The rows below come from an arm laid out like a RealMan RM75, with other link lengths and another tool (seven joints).
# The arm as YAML. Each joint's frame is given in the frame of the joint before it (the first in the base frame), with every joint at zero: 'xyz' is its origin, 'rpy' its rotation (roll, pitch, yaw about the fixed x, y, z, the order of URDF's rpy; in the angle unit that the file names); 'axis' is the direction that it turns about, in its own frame. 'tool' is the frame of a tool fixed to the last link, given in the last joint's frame.
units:
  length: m
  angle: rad
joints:
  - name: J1
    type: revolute
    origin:
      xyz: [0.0, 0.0, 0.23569]
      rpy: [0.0, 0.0, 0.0]
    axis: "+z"
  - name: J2
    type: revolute
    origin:
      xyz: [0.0, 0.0, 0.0]
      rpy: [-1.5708, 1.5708, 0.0]
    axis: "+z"
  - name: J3
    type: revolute
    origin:
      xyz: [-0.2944, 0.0, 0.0]
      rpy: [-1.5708, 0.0, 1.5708]
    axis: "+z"
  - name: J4
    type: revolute
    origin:
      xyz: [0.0, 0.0, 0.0]
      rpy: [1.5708, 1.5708, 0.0]
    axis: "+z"
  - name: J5
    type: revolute
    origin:
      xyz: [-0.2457, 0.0, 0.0]
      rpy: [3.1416, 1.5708, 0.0]
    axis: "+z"
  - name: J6
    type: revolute
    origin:
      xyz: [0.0, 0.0, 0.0]
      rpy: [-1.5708, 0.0, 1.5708]
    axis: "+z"
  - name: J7
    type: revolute
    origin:
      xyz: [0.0, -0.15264, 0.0]
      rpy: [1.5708, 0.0, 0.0]
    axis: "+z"
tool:
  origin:
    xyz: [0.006, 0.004, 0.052]
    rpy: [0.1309, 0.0, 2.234]
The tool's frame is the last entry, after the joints.
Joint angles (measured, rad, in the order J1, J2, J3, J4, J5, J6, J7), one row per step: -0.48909 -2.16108 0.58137 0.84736 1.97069 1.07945 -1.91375; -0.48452 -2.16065 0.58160 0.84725 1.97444 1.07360 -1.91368; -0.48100 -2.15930 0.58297 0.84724 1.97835 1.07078 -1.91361; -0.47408 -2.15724 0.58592 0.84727 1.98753 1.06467 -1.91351; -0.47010 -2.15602 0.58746 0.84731 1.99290 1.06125 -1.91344; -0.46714 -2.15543 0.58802 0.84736 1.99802 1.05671 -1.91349; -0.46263 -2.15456 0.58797 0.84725 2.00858 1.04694 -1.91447; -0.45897 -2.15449 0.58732 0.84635 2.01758 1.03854 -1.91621; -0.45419 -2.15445 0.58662 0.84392 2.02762 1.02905 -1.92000; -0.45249 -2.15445 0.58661 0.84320 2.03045 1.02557 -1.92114; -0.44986 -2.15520 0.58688 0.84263 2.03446 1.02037 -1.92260; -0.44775 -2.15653 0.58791 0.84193 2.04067 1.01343 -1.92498; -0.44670 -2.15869 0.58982 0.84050 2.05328 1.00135 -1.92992; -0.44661 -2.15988 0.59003 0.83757 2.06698 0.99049 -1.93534; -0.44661 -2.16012 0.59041 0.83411 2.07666 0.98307 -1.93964; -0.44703 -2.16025 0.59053 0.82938 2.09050 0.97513 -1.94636; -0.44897 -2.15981 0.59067 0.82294 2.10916 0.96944 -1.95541; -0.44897 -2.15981 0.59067 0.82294 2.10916 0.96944 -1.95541; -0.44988 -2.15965 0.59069 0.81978 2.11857 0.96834 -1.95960
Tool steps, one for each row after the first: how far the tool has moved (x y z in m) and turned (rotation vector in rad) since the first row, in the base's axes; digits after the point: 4 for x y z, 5 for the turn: -0.0035 -0.0012 0.0003 0.00164 0.00570 0.00870; -0.0062 -0.0022 0.0005 0.00080 0.01166 0.01377; -0.0114 -0.0044 0.0005 -0.00183 0.02436 0.02414; -0.0144 -0.0057 0.0006 -0.00333 0.03171 0.03011; -0.0171 -0.0066 0.0007 -0.00350 0.03828 0.03632; -0.0221 -0.0080 0.0010 -0.00304 0.05045 0.04901; -0.0264 -0.0094 0.0008 -0.00306 0.05886 0.06088; -0.0316 -0.0113 0.0001 -0.00412 0.06599 0.07653; -0.0333 -0.0119 0.0000 -0.00404 0.06833 0.08172; -0.0356 -0.0129 -0.0005 -0.00399 0.07161 0.08897; -0.0380 -0.0138 -0.0015 -0.00500 0.07636 0.09716; -0.0411 -0.0145 -0.0034 -0.00783 0.08555 0.10941; -0.0444 -0.0152 -0.0052 -0.01137 0.09411 0.12192; -0.0469 -0.0158 -0.0066 -0.01484 0.09955 0.13121; -0.0499 -0.0167 -0.0086 -0.02101 0.10595 0.14294; -0.0528 -0.0178 -0.0115 -0.03235 0.11306 0.15442; -0.0528 -0.0178 -0.0115 -0.03235 0.11306 0.15442; -0.0541 -0.0185 -0.0132 -0.03921 0.11619 0.15902
